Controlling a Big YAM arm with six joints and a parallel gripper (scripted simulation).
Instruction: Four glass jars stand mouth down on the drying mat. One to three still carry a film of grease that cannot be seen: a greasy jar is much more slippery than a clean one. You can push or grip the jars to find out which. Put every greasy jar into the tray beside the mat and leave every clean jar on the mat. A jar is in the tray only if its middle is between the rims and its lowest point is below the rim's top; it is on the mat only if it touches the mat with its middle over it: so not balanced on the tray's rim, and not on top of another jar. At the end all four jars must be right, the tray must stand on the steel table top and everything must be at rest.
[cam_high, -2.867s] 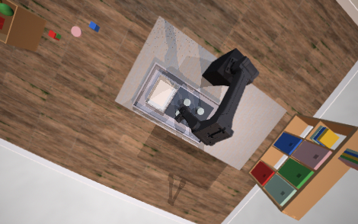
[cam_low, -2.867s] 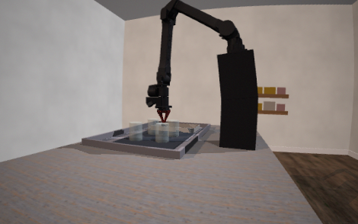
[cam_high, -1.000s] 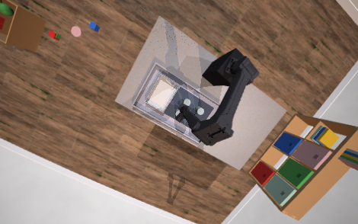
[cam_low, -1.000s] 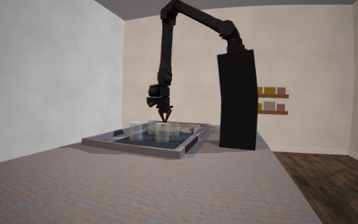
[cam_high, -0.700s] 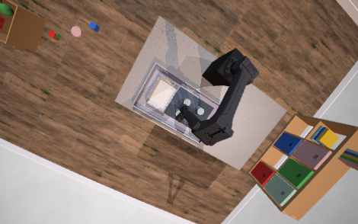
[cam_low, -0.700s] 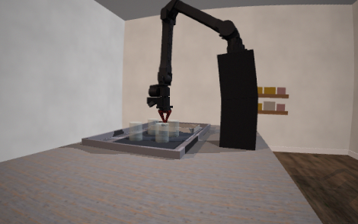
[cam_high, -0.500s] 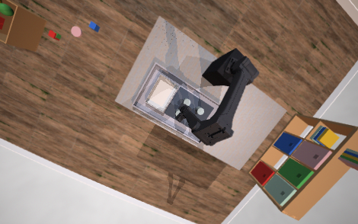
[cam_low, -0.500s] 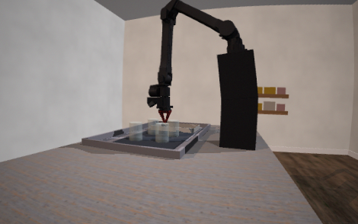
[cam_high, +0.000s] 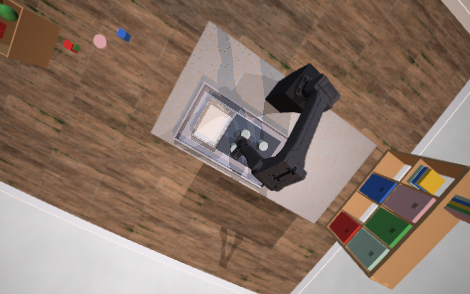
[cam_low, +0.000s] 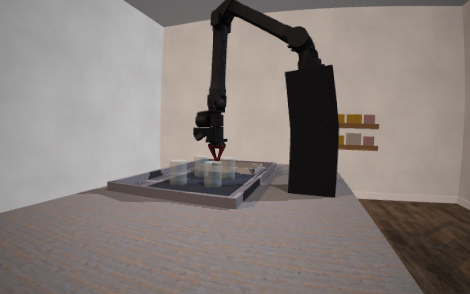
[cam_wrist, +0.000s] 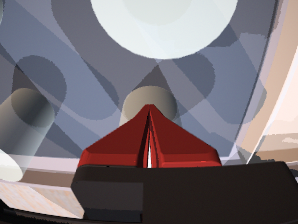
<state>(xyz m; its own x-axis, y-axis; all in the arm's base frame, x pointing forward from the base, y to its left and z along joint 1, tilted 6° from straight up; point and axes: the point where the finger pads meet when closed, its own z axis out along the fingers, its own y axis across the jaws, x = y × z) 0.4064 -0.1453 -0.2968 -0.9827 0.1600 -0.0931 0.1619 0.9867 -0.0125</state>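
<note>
Right now my hand is 80 mm to the right of the dark drying mat, 80 mm above it and 20 mm short of it. From my hand the other things lie so: pale tray: 240 mm to the right, 70 mm below, 20 mm behind.
</note>
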